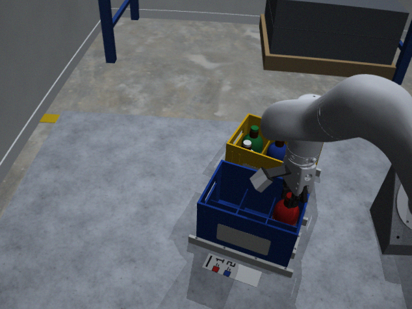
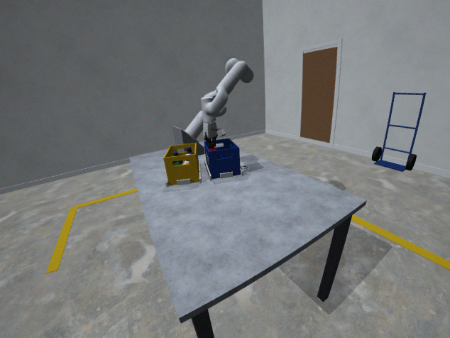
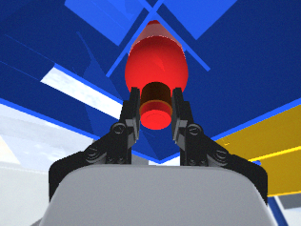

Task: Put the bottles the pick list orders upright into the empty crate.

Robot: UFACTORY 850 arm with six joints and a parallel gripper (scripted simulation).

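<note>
The red-label bottle is 70 mm below my hand. Round my hand: blue crate 100 mm ahead, 10 mm to the left, 80 mm below; then pick list 150 mm ahead, 140 mm to the left, 160 mm below; then yellow crate 20 mm ahead, 230 mm to the right, 80 mm below.
</note>
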